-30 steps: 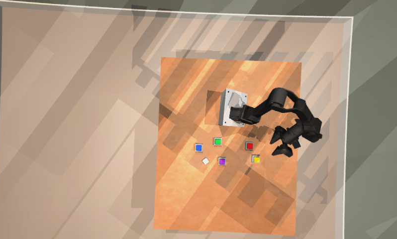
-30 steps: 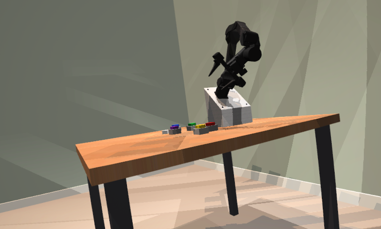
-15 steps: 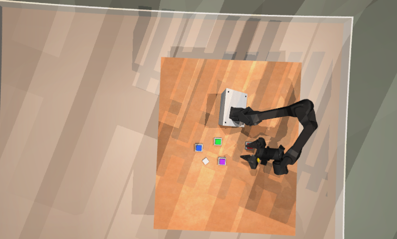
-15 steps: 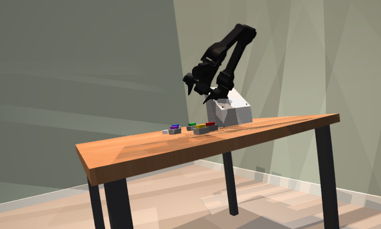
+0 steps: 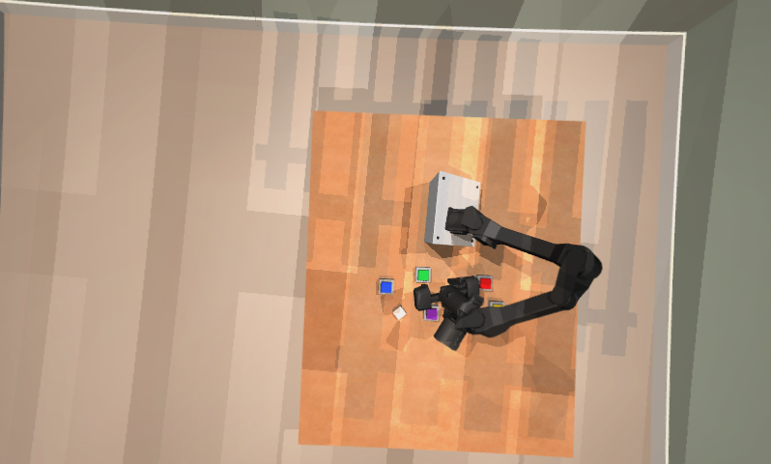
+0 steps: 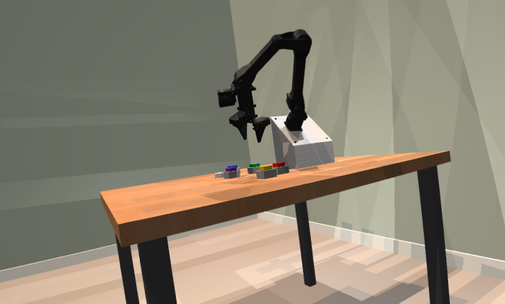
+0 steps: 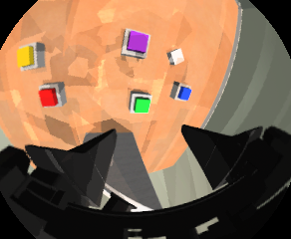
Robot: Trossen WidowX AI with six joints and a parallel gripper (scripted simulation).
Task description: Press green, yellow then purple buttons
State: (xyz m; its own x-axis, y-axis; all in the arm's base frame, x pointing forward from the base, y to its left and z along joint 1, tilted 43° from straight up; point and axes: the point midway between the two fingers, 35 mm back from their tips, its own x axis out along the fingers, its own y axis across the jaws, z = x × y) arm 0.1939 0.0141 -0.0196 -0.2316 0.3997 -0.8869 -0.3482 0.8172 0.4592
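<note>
Now: the green button 10 mm behind my gripper tip, 30 mm to the right of it and 100 mm below it. Also, from my gripper tip: small white block (130 mm ahead, 80 mm to the right, 120 mm below); blue button (50 mm ahead, 140 mm to the right, 100 mm below); purple button (110 mm ahead, 20 mm to the left, 100 mm below).
</note>
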